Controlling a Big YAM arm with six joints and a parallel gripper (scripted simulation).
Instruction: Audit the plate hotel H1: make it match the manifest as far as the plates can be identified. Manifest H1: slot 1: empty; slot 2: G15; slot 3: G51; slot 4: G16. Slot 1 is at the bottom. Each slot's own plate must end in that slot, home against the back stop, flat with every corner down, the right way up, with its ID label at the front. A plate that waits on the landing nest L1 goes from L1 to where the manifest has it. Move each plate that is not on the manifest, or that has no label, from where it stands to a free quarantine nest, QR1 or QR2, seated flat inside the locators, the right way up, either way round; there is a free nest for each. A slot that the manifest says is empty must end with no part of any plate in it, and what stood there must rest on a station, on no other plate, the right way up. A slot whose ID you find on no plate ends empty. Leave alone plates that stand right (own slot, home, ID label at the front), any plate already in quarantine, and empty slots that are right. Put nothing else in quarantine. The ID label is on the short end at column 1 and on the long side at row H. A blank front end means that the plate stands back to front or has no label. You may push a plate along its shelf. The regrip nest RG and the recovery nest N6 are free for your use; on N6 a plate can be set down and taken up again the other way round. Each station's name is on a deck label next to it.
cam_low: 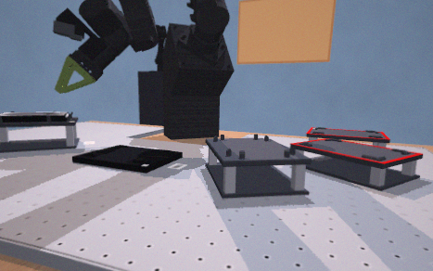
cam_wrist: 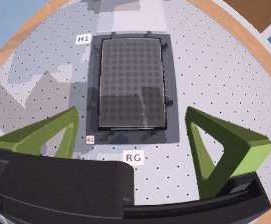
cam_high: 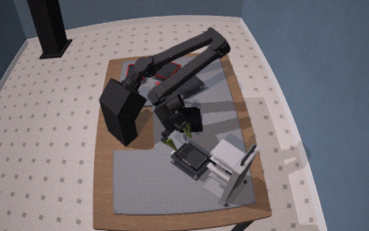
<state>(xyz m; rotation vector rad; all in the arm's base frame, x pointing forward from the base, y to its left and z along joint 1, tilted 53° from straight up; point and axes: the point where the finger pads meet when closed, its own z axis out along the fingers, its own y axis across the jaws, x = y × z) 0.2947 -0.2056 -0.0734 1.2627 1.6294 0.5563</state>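
Now: hand 50 mm short of the dark plate, 40 mm to the left of it and 60 mm above it. From my hand the other things lie so: flat black pad: 30 mm ahead, 240 mm to the left, 130 mm below; h1 deck label: 200 mm ahead, 30 mm to the right, 130 mm below; red-edged quarantine nest: 340 mm behind, 580 mm to the left, 100 mm below.
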